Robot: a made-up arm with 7 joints.
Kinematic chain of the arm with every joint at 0, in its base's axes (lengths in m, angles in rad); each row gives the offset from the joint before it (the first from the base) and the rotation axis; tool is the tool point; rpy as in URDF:
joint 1: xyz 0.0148 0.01 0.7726 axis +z
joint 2: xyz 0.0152 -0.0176 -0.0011 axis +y
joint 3: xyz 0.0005 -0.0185 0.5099 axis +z
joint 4: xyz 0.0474 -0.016 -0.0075 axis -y
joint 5: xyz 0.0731 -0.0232 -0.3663 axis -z
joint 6: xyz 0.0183 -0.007 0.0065 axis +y
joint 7: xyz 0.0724 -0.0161 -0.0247 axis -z
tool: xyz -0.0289 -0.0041 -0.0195 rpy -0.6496 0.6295 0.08
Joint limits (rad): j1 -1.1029..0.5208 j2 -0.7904..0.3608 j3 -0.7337..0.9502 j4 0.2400..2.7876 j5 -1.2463..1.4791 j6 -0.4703..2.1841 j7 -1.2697..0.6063
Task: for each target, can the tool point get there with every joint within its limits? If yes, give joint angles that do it. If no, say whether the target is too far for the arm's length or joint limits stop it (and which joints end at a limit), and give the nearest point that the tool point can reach.
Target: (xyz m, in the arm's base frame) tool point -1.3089 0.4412 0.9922
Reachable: no: too far | nearest point -0.6306 0.2202 1.3650 | short by 0.805 m
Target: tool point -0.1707 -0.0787 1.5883
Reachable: yes | joints -0.8801 -0.5763 -0.1890 1.9579 -0.1247 1.3938 -0.7852
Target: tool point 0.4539 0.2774 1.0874
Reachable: yes | joints 0.3910 0.1301 0.4261 1.0072 0.5062 0.1880 0.3810
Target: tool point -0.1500 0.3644 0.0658
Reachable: no: joint limits stop it (at a limit: joint 1, joint 2, joint 3, joint 4, joint 5, joint 7) | nearest point 0.1274 0.2733 0.8039 | short by 0.794 m
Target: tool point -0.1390 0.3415 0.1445
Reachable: no: joint limits stop it (at a limit: joint 1, joint 2, joint 3, joint 4, joint 5, joint 7) | nearest point 0.1266 0.2737 0.8043 | short by 0.714 m
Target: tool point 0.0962 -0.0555 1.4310
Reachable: yes | joints -0.2006 -0.6128 0.0896 1.4667 0.2681 1.8200 0.1666
